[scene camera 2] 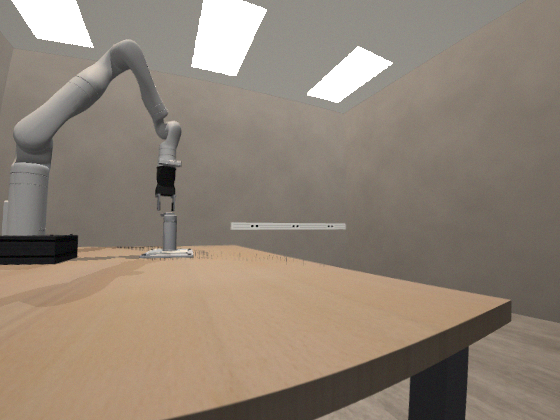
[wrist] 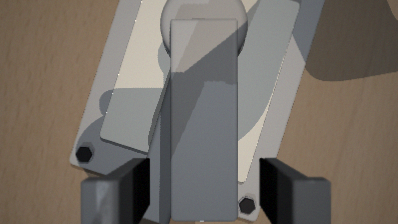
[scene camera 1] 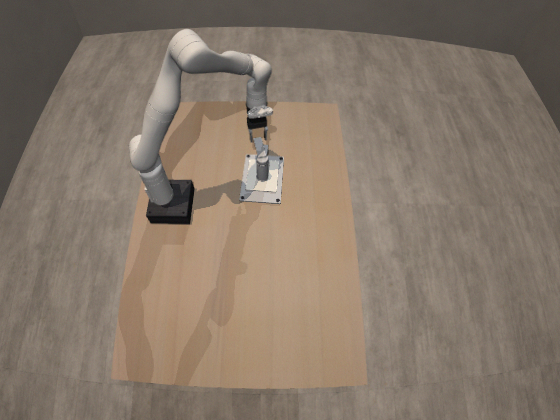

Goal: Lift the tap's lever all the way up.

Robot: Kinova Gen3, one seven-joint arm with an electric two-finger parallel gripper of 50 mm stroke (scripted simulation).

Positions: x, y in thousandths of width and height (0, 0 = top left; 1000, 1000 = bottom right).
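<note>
Tap (scene camera 1: 472, 425), in sight. Wrist view: my gripper (wrist: 514, 810), plus tap (wrist: 358, 404).
</note>
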